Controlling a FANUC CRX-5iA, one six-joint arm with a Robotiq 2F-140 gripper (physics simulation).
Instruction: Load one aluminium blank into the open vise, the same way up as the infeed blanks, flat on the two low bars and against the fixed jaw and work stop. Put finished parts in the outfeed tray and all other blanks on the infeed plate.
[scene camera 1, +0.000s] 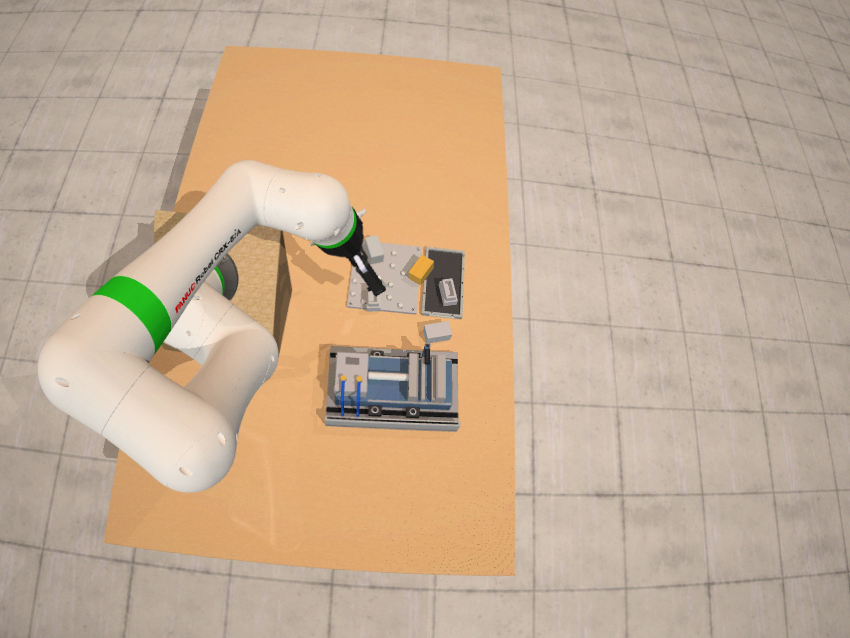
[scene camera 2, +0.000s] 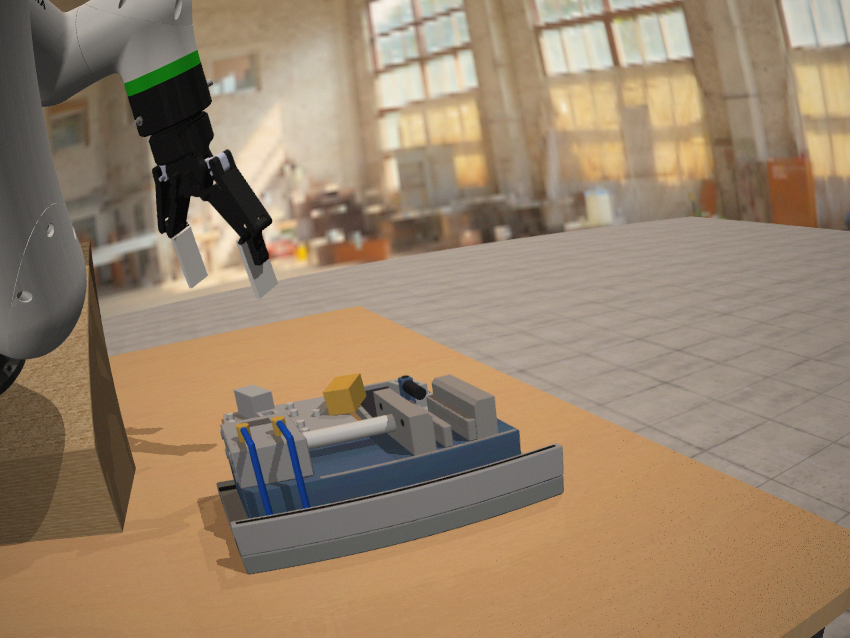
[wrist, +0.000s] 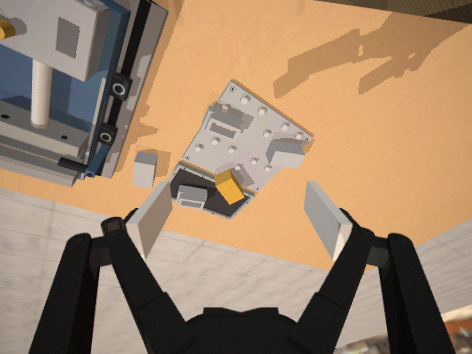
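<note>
My gripper (scene camera 1: 376, 289) (scene camera 2: 230, 285) (wrist: 238, 194) is open and empty, high above the infeed plate (scene camera 1: 407, 300) (wrist: 250, 145). On the plate are a plain grey blank (scene camera 1: 372, 248) (scene camera 2: 252, 400) (wrist: 287, 152) and a grey block with a recess (scene camera 1: 372, 300) (wrist: 223, 127). A similar recessed block (scene camera 1: 448, 292) (wrist: 192, 196) lies in the dark outfeed tray (scene camera 1: 447, 265) (wrist: 215, 201). Another plain grey block (scene camera 1: 437, 332) (wrist: 144, 170) lies on the table between tray and vise. The vise (scene camera 1: 389, 396) (scene camera 2: 411, 458) (wrist: 50, 35) is open; no blank shows between its jaws.
A yellow block (scene camera 1: 420, 269) (scene camera 2: 344, 394) (wrist: 229, 187) sits at the plate's edge beside the tray. The black-tipped work stop (scene camera 1: 427, 353) (scene camera 2: 411, 388) (wrist: 75, 164) is by the jaws. Two blue hoses (scene camera 1: 342, 398) (scene camera 2: 255, 470) rise at the vise's other end. The arm's wooden pedestal (scene camera 2: 61, 480) stands nearby.
</note>
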